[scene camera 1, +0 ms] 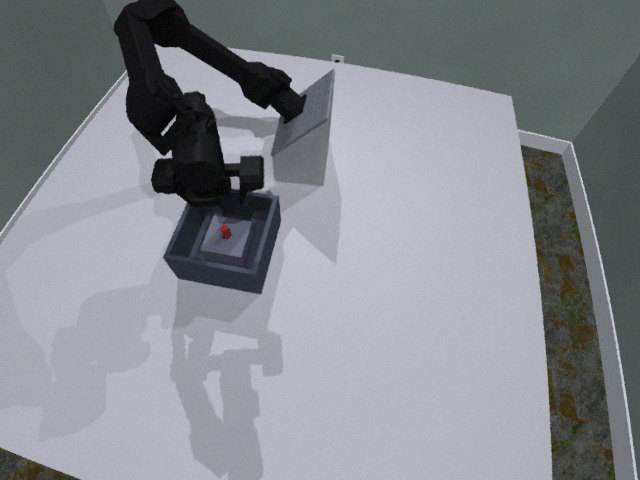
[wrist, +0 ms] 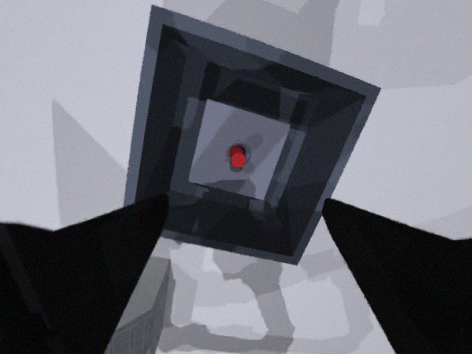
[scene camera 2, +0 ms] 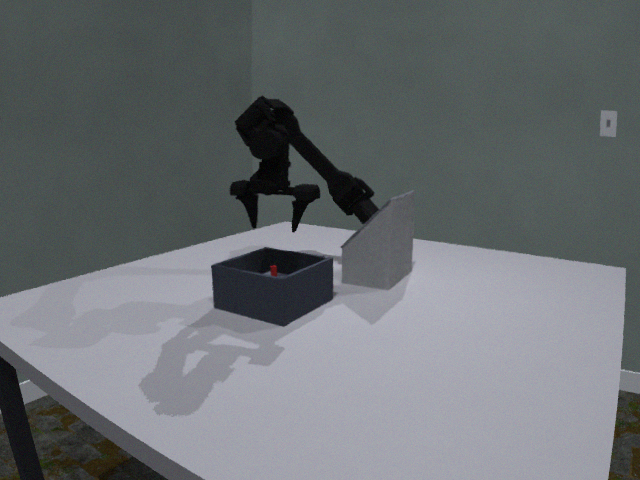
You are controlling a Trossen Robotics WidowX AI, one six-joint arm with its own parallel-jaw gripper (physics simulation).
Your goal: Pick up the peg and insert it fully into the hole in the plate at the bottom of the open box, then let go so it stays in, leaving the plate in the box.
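Places are measured from the arm's base along level axes (x left, y ahead, z down), in centimetres.
Where they show: gripper, fingertip midpoint: (scene camera 1: 217, 203) (wrist: 246, 204) (scene camera 2: 273, 230); arm's base, link origin: (scene camera 1: 295, 109) (scene camera 2: 375, 222).
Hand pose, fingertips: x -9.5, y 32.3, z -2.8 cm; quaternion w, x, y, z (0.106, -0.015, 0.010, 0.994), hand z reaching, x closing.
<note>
Each offset is from my fingertips to the top centre of the thing. Level surfaces: height alone.
The red peg @(dx +0.2, dy +0.6, dz +7.8 cm) (scene camera 1: 225, 231) (scene camera 2: 273, 270) (wrist: 238, 157) stands in the hole of the pale square plate @(dx +0.1, dy +0.6, dz +10.6 cm) (scene camera 1: 235, 246) (wrist: 215, 120), with its upper part above the plate's surface. How deep it sits in the hole cannot be seen. It looks upright or leans very slightly. The plate lies at the bottom of the open dark blue-grey box @(dx +0.0, dy +0.6, dz +6.9 cm) (scene camera 1: 219, 277) (scene camera 2: 248, 294) (wrist: 141, 100). My gripper (scene camera 2: 274, 229) (wrist: 246, 204) is wide open and empty, above the box and clear of the peg. In scene camera 1 its fingertips are mostly hidden behind the gripper's body.
A grey wedge-shaped block (scene camera 1: 302, 157) (scene camera 2: 379, 253) (wrist: 145, 295) stands on the white table @(dz +16.6 cm) (scene camera 1: 413, 258) (scene camera 2: 439, 361) close to the box, with the arm's base on its sloped face. The box walls rise around the plate on all sides.
</note>
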